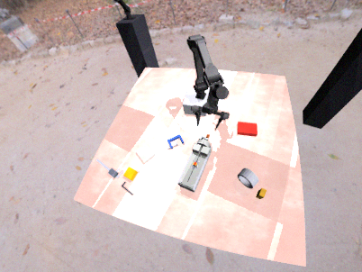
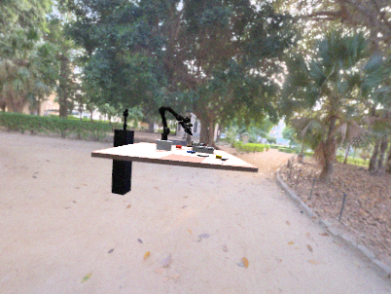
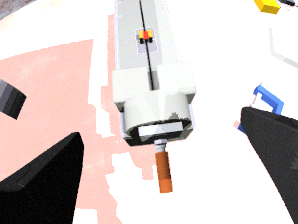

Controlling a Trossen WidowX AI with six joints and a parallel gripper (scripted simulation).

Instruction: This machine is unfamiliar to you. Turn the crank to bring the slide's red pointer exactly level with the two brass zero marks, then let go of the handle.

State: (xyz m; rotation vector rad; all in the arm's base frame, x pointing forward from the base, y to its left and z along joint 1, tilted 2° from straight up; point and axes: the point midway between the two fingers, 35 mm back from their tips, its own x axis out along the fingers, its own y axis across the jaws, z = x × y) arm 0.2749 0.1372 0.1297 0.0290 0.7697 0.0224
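My gripper tip is 2 cm past the crank handle and 14 cm above it. The rest, counted from my gripper tip: white tile 18 cm ahead, 34 cm to the right, 18 cm below; then red pointer 16 cm ahead, 1 cm to the right, 11 cm below; then red block 20 cm behind, 21 cm to the left, 18 cm below.
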